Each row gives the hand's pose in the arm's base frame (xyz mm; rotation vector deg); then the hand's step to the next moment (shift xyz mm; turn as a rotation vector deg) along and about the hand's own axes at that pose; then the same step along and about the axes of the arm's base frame.
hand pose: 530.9 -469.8 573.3 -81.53 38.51 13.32
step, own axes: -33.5 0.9 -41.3 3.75 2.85 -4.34
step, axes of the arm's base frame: -39.1 -31.4 17.8 0.22 -4.59 -4.46
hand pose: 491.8 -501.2 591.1 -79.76 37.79 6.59
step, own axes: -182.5 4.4 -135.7 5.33 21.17 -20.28
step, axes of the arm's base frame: -200.1 -70.7 81.7 -12.49 -16.19 -21.68
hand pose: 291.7 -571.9 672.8 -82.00 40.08 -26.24
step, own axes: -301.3 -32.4 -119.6 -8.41 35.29 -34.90
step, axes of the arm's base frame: -295.4 111.1 81.0 -34.07 -16.18 -33.35
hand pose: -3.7 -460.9 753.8 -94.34 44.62 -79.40
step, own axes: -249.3 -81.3 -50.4 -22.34 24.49 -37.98
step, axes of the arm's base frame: -103.3 242.6 -41.8 -40.41 0.24 -30.14
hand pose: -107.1 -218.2 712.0 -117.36 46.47 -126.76
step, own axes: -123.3 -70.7 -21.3 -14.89 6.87 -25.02
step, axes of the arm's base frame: 20.4 112.4 -87.2 -23.56 8.23 -16.49
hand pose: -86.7 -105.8 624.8 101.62 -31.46 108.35
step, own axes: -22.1 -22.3 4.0 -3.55 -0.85 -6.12
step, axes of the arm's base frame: 17.4 13.8 -22.6 -4.26 4.05 -4.04
